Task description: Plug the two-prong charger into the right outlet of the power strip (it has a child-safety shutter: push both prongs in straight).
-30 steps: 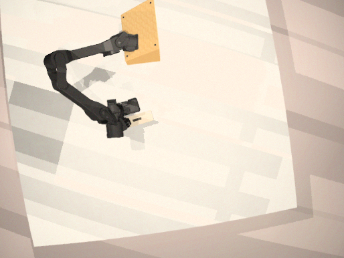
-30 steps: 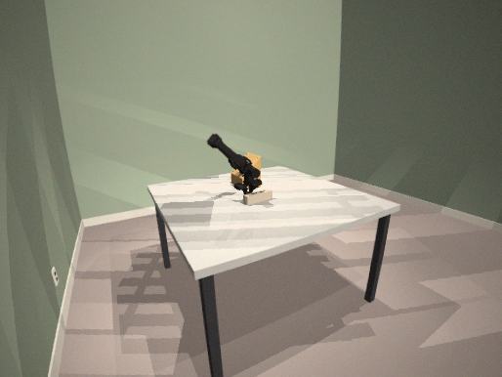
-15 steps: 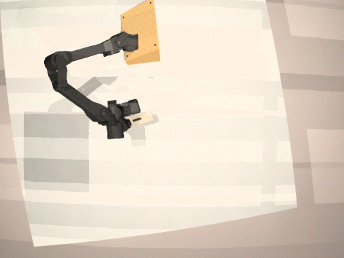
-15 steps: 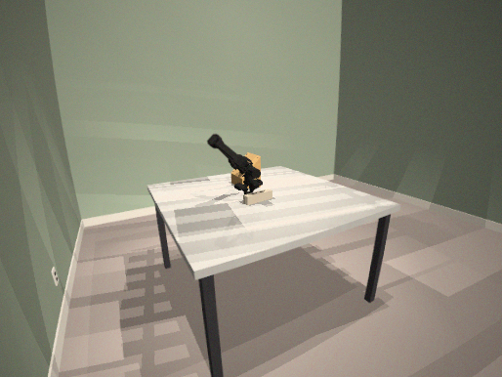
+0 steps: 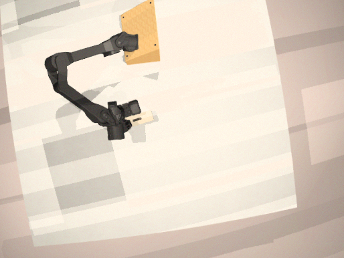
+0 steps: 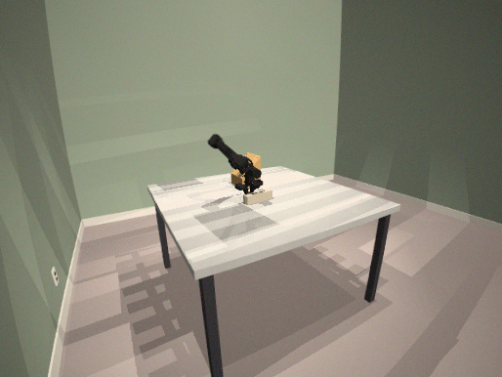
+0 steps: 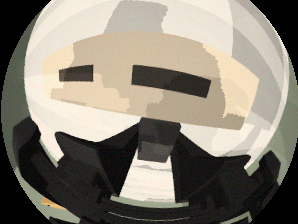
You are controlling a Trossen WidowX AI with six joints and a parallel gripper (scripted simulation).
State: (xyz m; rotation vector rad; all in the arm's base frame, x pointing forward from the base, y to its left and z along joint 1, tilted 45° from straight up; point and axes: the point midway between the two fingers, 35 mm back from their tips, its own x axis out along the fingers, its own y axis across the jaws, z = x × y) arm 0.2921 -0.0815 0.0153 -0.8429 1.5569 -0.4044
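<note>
My gripper tip is 2 cm short of the dark charger and 1 cm below it.
</note>
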